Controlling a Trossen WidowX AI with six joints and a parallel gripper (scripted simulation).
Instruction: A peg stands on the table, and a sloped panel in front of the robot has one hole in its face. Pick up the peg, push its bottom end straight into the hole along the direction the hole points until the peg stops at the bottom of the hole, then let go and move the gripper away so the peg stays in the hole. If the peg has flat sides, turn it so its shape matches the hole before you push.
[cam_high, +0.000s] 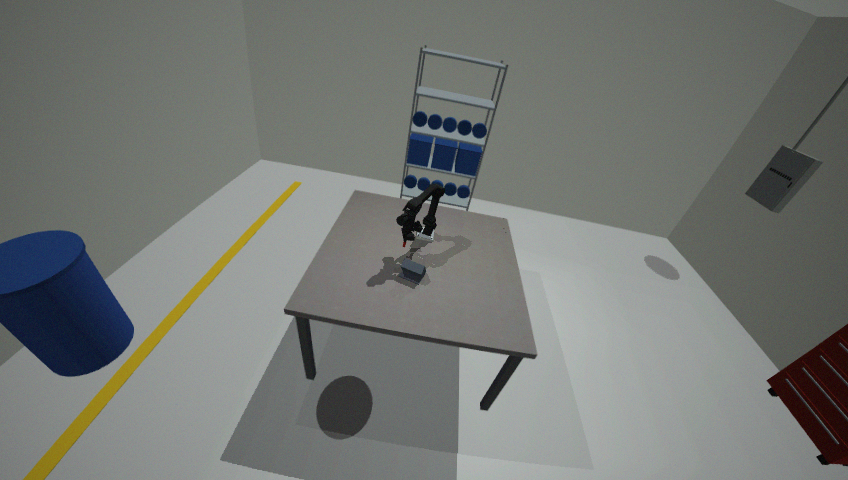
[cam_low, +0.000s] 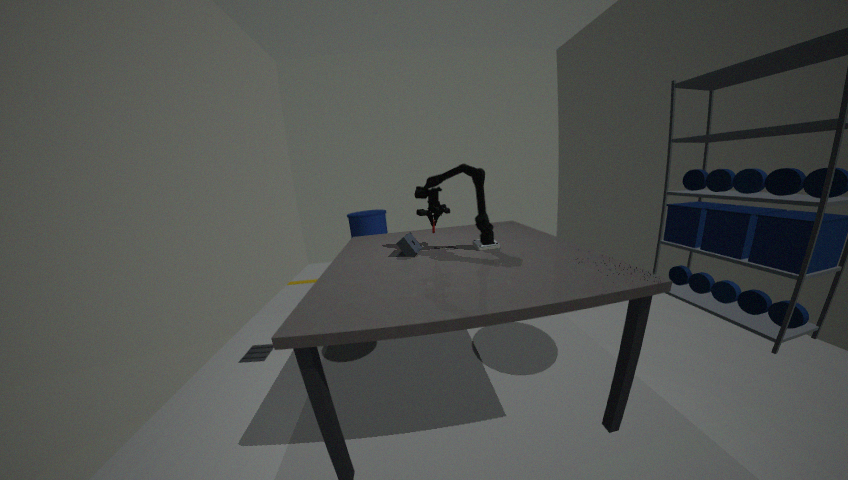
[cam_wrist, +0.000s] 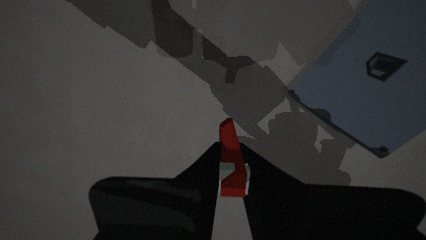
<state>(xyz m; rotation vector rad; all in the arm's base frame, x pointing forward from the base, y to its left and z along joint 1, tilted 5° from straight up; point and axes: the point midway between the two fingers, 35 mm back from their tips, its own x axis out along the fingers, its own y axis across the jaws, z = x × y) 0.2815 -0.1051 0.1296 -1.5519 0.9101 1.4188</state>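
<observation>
Now: the panel 14 cm ahead of my gripper tip, 11 cm to the left of it and 8 cm below it. The rest, counted from my gripper tip: red square peg: 2 cm above.
</observation>
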